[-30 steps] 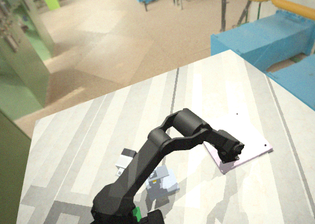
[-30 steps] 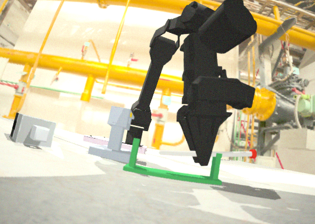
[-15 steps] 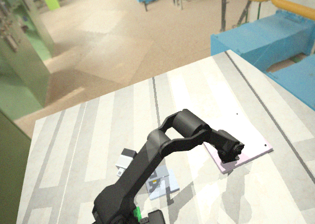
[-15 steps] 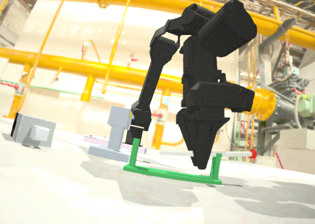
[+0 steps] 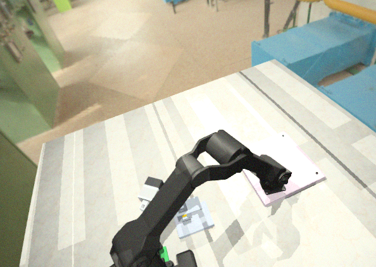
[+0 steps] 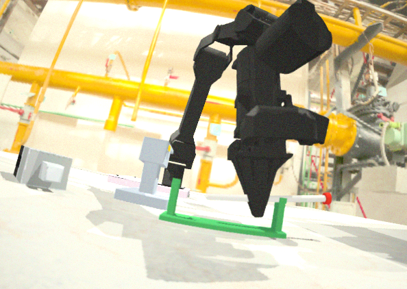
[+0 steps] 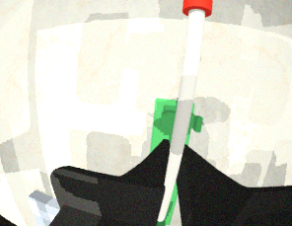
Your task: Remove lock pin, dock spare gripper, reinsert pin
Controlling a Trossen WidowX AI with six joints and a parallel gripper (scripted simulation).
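The green cradle is 10 mm ahead of my gripper tip, 40 mm to the right of it and 10 mm above it. The rest, counted from my gripper tip: spare gripper: 40 mm ahead, 280 mm to the right; then grey mount: 80 mm behind, 170 mm to the right, 30 mm above.
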